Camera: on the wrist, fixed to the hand. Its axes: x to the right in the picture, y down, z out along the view.
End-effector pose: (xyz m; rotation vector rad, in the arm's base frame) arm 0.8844 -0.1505 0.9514 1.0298 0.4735 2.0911
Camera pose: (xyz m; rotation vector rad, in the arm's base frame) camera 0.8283 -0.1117 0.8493 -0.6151 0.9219 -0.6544
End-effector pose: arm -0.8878 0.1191 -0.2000 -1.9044 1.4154 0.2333
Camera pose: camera -0.8633 0.0579 -0.0963 -1.7969 -2.1375 -1.3900
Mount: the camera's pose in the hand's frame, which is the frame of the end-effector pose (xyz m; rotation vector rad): -0.0011 -0.0610 -0.1066 -0.0660 0.3851 -3.0907
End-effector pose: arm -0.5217 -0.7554 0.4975 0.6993 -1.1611 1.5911
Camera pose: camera -0.4533 -0.6553 0.4779 0.8569 0.7254 -1.0226
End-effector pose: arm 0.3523 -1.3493 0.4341 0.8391 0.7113 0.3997
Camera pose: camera 0.2789 -1.3306 0.3374 -1.0507 1.4140 -2.1893
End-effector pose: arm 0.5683 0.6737 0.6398 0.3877 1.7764 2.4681
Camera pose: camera 0.5378 0.5951 0.5505 -1.4822 0.2657 0.0016
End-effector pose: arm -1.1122 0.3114 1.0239 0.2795 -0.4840 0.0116
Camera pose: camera -1.0597 0.2813 0.9170 0.6627 0.7682 -2.8657
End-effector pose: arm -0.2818 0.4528 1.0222 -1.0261 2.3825 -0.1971
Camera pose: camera -0.2987 0.4030 1.1332 2.4706 0.9322 0.8277
